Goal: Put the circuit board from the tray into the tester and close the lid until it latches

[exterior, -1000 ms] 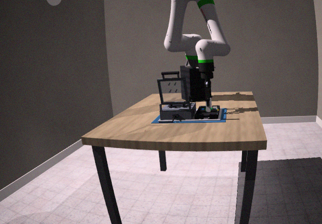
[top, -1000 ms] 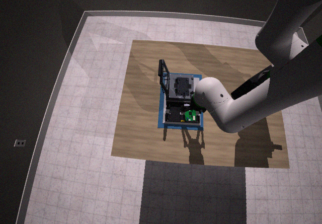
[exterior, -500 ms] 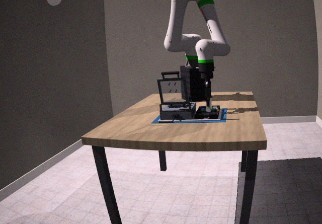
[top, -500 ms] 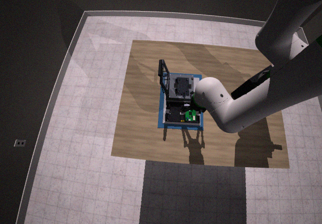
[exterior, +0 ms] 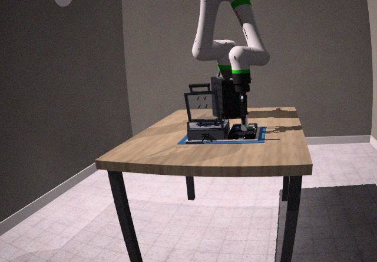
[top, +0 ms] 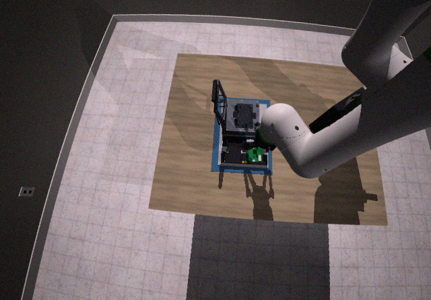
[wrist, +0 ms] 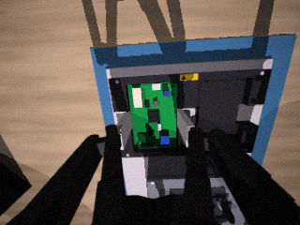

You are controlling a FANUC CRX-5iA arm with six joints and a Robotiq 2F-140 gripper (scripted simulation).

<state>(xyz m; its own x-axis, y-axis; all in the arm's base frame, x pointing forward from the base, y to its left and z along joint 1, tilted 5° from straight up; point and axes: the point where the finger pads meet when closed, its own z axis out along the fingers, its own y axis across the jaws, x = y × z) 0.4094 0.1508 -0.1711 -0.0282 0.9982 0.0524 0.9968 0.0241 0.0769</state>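
My gripper is now 2 cm above the green circuit board. Round my hand: lid: 19 cm ahead, 16 cm to the right, 14 cm above; tester: 10 cm ahead, 13 cm to the right, 7 cm above.
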